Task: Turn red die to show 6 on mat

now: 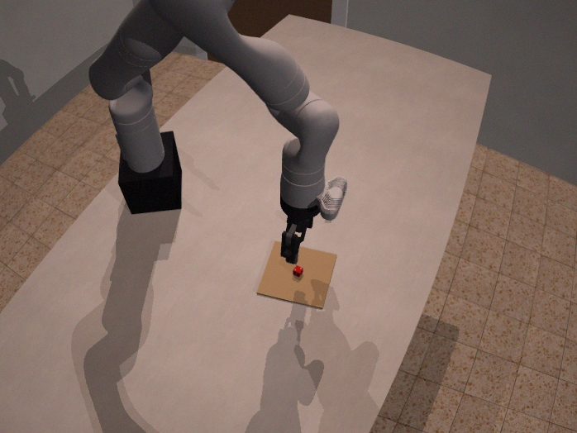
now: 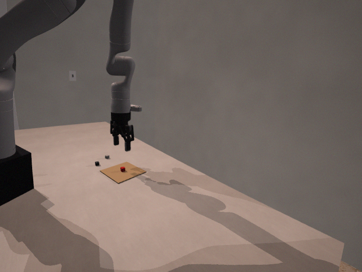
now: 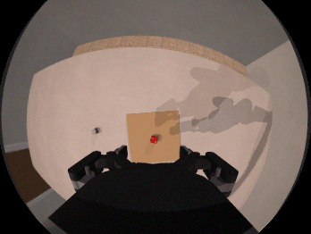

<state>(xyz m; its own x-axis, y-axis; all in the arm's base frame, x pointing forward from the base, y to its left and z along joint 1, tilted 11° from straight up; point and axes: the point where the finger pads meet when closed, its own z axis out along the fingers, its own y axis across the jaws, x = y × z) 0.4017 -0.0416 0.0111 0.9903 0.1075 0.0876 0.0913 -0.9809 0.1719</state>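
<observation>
Now: the red die 10 cm below my hand. From my hand the other things lie so: black die 7 cm behind, 12 cm to the left, 11 cm below; then grey die 18 cm to the left, 11 cm below; then tan mat 11 cm below.
</observation>
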